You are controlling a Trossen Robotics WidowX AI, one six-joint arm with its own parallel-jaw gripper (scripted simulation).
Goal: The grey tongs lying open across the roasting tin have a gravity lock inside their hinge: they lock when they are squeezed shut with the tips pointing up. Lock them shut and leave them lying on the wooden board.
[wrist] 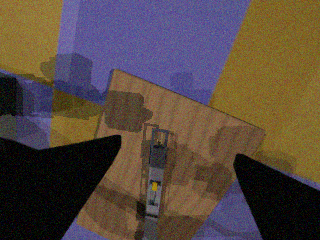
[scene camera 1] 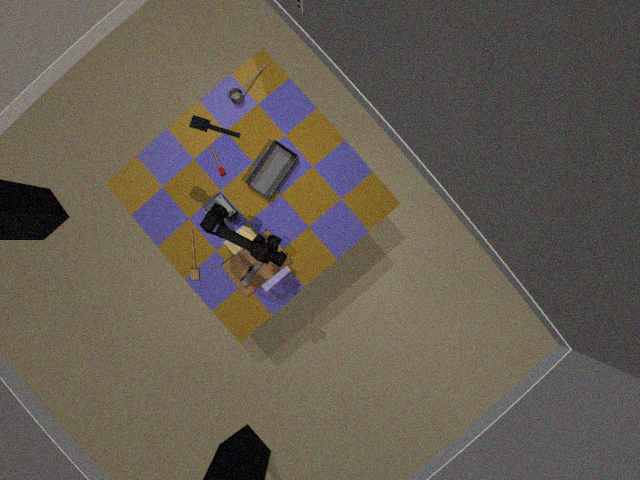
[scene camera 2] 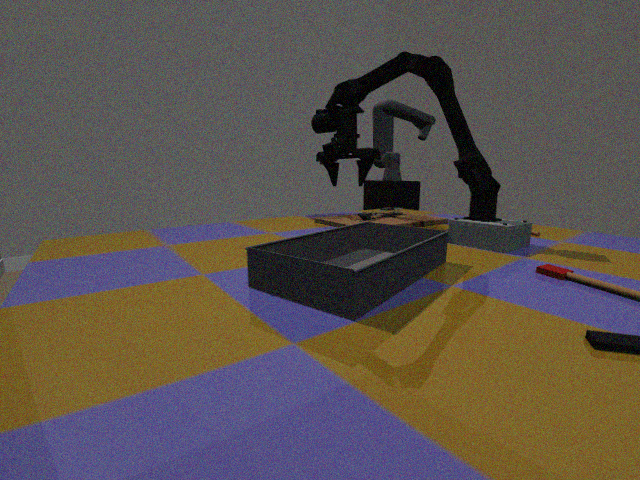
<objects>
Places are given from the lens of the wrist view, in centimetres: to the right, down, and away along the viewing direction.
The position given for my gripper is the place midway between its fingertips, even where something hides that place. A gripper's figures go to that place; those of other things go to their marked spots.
my gripper (wrist: 176,149): 1, 2, 11
wooden board (wrist: 202,143): 6, 4, 21
</objects>
